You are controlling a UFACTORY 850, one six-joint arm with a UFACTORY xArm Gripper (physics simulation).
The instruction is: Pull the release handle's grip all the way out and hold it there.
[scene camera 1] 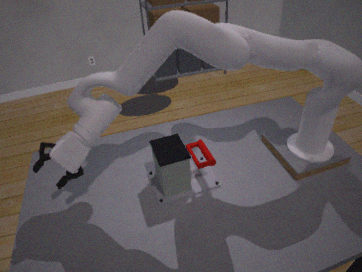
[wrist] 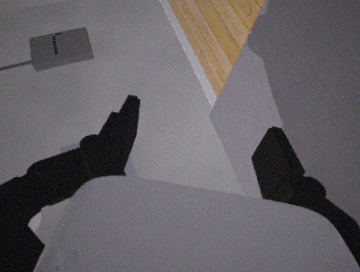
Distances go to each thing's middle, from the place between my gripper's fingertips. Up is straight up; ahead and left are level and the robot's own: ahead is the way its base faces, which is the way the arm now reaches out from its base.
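Scene:
Light base plate (scene camera 1: 203, 179): from my hand, 4 cm to the left, 44 cm behind, 19 cm below.

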